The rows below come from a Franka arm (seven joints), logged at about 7 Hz.
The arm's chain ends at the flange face. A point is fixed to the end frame.
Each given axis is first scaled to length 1.
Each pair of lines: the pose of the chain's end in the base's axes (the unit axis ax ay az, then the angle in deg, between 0 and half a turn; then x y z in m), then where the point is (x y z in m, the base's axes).
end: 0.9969 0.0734 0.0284 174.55 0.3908 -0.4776 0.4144
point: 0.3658 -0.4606 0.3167
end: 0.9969 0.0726 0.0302 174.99 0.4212 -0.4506 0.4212
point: 0.3965 -0.4328 0.3235
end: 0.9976 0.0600 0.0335 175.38 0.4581 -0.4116 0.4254
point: 0.4346 -0.3924 0.3277
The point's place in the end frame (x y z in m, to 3 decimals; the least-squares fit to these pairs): -0.027 -0.030 0.094
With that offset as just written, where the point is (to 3 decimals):
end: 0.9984 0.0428 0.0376 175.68 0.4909 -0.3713 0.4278
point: 0.469 -0.351 0.330
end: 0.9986 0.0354 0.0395 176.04 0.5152 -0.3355 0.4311
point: 0.494 -0.314 0.333
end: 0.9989 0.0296 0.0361 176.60 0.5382 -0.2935 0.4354
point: 0.517 -0.271 0.338
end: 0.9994 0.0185 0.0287 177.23 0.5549 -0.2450 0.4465
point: 0.532 -0.221 0.350
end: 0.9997 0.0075 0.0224 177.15 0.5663 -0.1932 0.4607
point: 0.543 -0.168 0.364
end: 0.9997 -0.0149 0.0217 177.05 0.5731 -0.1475 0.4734
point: 0.551 -0.122 0.377
